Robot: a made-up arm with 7 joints. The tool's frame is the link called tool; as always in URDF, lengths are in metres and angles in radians.
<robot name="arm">
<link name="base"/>
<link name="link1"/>
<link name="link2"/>
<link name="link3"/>
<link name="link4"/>
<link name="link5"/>
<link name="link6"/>
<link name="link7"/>
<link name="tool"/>
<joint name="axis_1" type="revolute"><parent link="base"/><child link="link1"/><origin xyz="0 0 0.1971"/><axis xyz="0 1 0"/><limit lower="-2.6" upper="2.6" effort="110" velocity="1"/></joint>
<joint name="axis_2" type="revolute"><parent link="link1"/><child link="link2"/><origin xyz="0.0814 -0.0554 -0.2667"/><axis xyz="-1 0 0"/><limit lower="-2.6" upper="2.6" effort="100" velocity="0.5"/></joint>
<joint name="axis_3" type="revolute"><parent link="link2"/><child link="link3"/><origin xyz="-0.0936 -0.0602 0.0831"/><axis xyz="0 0 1"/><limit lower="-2.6" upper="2.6" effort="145" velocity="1.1"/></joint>
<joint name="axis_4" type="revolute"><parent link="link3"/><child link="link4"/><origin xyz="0.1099 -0.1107 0.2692"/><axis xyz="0 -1 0"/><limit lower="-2.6" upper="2.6" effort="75" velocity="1.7"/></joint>
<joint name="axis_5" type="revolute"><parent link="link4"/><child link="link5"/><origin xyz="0.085 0.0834 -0.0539"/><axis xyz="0 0 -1"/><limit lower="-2.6" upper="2.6" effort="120" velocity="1.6"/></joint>
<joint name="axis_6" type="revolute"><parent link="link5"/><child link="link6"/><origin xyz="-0.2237 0.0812 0.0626"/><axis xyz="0 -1 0"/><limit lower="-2.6" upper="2.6" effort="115" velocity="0.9"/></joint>
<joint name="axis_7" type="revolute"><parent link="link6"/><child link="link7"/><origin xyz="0.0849 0.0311 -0.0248"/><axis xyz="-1 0 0"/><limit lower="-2.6" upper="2.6" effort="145" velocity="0.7"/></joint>
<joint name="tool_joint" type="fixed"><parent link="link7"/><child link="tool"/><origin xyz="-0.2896 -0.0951 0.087"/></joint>
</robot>
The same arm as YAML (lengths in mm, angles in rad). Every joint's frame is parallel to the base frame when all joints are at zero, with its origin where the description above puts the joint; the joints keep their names.
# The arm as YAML. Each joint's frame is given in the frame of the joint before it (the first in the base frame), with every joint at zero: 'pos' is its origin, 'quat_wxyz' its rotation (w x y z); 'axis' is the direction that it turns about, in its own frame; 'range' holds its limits. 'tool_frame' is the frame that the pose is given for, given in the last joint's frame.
length_unit: mm
angle_unit: rad
joints:
  - joint: axis_1
    pos: [0.0, 0.0, 197.1]
    quat_wxyz: [1.0, 0.0, 0.0, 0.0]
    axis: [0.0, 1.0, 0.0]
    range: [-2.6, 2.6]
  - joint: axis_2
    pos: [81.4, -55.4, -266.7]
    quat_wxyz: [1.0, 0.0, 0.0, 0.0]
    axis: [-1.0, 0.0, 0.0]
    range: [-2.6, 2.6]
  - joint: axis_3
    pos: [-93.6, -60.2, 83.1]
    quat_wxyz: [1.0, 0.0, 0.0, 0.0]
    axis: [0.0, 0.0, 1.0]
    range: [-2.6, 2.6]
  - joint: axis_4
    pos: [109.9, -110.7, 269.2]
    quat_wxyz: [1.0, 0.0, 0.0, 0.0]
    axis: [0.0, -1.0, 0.0]
    range: [-2.6, 2.6]
  - joint: axis_5
    pos: [85.0, 83.4, -53.9]
    quat_wxyz: [1.0, 0.0, 0.0, 0.0]
    axis: [0.0, 0.0, -1.0]
    range: [-2.6, 2.6]
  - joint: axis_6
    pos: [-223.7, 81.2, 62.6]
    quat_wxyz: [1.0, 0.0, 0.0, 0.0]
    axis: [0.0, -1.0, 0.0]
    range: [-2.6, 2.6]
  - joint: axis_7
    pos: [84.9, 31.1, -24.8]
    quat_wxyz: [1.0, 0.0, 0.0, 0.0]
    axis: [-1.0, 0.0, 0.0]
    range: [-2.6, 2.6]
tool_frame:
  pos: [-289.6, -95.1, 87.0]
  quat_wxyz: [1.0, 0.0, 0.0, 0.0]

